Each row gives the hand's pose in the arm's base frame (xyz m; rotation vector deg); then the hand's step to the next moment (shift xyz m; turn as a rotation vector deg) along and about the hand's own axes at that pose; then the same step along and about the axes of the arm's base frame.
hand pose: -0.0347 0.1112 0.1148 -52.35 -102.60 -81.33
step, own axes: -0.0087 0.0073 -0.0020 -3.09 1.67 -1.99
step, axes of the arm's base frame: 0.0109 -0.0018 -0.0032 3.21 -2.04 -1.37
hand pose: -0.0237 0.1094 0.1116 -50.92 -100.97 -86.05
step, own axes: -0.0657 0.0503 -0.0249 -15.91 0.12 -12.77
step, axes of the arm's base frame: 0.0796 -0.0244 -0.0232 9.61 -13.96 -11.36
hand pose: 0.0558 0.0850 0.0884 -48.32 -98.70 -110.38
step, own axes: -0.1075 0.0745 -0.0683 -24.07 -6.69 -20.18
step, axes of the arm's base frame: 0.1170 -0.0872 -0.0220 9.83 -20.97 -22.25
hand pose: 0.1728 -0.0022 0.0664 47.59 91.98 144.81
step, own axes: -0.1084 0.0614 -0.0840 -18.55 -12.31 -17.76
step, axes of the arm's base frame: 0.0701 -0.1314 -0.0202 4.80 -14.67 -23.94
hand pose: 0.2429 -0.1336 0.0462 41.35 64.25 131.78
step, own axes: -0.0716 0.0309 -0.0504 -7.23 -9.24 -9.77
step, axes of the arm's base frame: 0.0155 -0.0895 -0.0190 0.88 -4.87 -14.44
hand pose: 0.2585 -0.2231 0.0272 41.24 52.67 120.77
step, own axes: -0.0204 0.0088 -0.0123 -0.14 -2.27 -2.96
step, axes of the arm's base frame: -0.0001 -0.0250 -0.0045 -1.15 -0.13 -3.55
